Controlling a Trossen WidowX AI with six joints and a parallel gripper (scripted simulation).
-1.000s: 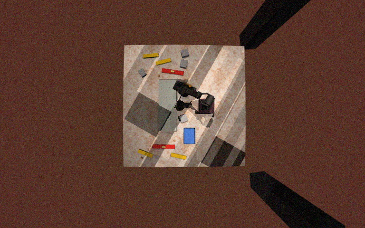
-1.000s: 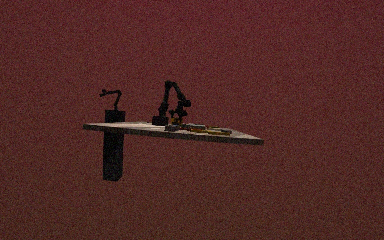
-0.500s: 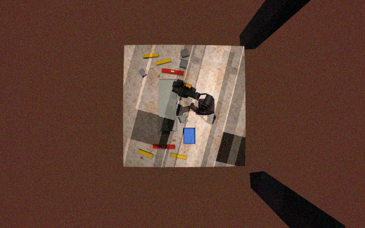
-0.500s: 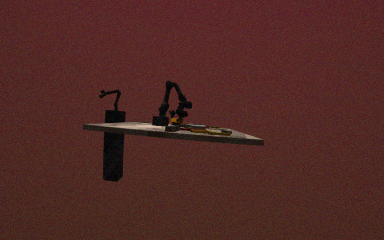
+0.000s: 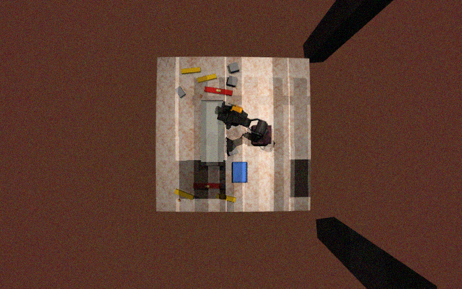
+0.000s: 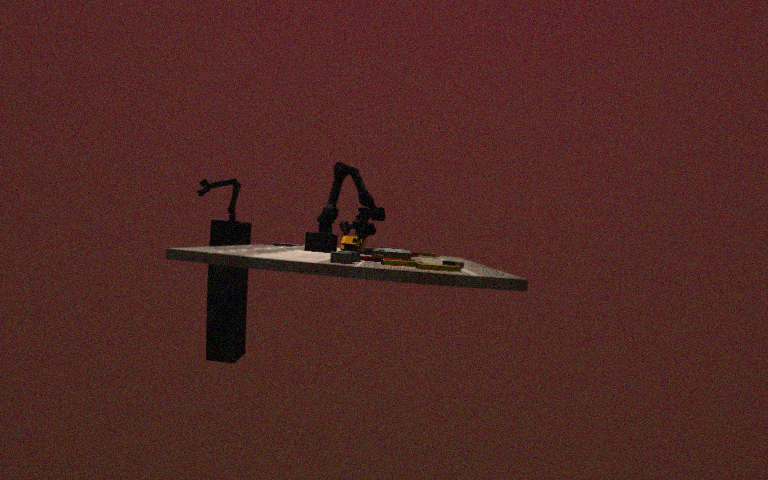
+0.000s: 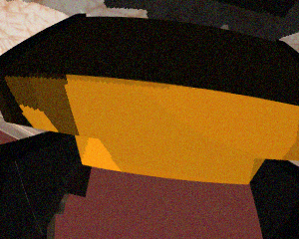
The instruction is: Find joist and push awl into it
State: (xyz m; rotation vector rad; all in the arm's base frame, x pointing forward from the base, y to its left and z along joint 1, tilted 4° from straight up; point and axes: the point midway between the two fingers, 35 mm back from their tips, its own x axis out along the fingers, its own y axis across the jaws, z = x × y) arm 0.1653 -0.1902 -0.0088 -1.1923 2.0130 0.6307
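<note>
My gripper tip is 10 mm short of the stud finder and 10 mm above it. Also, from my gripper tip: blue tray: 30 mm ahead, 510 mm to the left, 70 mm below; awl: 20 mm ahead, 40 mm to the right, 70 mm below.
</note>
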